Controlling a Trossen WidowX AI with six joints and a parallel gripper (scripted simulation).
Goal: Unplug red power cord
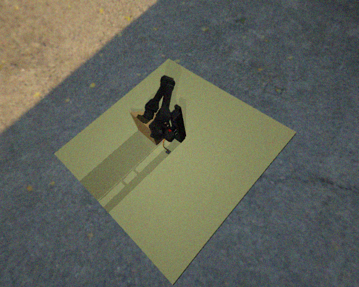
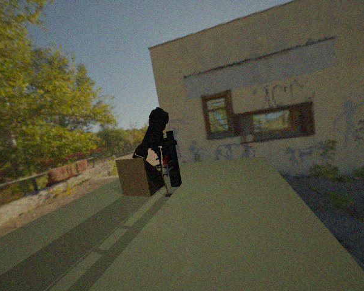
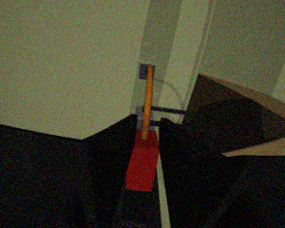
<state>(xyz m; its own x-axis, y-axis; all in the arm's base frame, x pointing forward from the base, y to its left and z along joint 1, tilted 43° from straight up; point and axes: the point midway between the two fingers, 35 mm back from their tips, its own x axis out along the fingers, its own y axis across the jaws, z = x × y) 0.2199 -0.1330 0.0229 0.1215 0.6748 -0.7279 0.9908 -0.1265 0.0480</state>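
The red plug is 6 cm to the left of my gripper tip.
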